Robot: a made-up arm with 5 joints. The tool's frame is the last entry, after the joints.
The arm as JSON. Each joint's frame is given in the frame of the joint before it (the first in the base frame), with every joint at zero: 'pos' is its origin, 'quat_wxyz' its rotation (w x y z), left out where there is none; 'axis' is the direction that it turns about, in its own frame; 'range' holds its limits. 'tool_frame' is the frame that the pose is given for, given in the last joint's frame.
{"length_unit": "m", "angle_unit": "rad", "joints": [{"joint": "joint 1", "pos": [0.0, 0.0, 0.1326], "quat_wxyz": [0.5, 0.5, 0.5, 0.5], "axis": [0.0, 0.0, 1.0], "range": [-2.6, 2.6]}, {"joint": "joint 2", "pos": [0.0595, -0.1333, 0.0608], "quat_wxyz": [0.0, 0.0, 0.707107, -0.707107], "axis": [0.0, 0.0, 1.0], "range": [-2.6, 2.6]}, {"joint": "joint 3", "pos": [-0.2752, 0.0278, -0.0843], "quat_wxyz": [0.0, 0.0, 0.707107, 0.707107], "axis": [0.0, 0.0, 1.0], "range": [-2.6, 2.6]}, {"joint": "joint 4", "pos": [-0.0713, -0.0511, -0.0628], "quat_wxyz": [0.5, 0.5, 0.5, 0.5], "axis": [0.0, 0.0, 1.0], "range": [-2.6, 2.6]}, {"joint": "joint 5", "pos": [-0.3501, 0.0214, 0.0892], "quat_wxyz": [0.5, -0.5, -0.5, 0.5], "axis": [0.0, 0.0, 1.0], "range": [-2.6, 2.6]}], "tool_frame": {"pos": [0.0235, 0.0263, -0.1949], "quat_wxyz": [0.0, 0.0, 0.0, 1.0]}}
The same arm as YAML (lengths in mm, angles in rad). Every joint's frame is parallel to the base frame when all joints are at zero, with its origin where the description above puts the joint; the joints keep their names.
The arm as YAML. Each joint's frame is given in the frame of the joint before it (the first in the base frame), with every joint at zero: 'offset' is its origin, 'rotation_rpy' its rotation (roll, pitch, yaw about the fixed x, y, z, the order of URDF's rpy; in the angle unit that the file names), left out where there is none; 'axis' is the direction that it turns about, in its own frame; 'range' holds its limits. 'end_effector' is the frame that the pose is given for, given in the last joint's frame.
length_unit: mm
angle_unit: rad
chain:
  - id: joint 1
    offset: [0.0, 0.0, 132.6]
    axis: "+x"
    range: [-2.6, 2.6]
  - id: joint 2
    offset: [60.8, 59.5, -133.3]
    axis: "-z"
    range: [-2.6, 2.6]
  - id: joint 3
    offset: [-27.8, 275.2, 84.3]
    axis: "-x"
    range: [-2.6, 2.6]
  - id: joint 4
    offset: [62.8, -71.3, 51.1]
    axis: "+y"
    range: [-2.6, 2.6]
  - id: joint 5
    offset: [-21.4, 89.2, 350.1]
    axis: "+z"
    range: [-2.6, 2.6]
end_effector:
  offset: [-23.5, -26.3, -194.9]

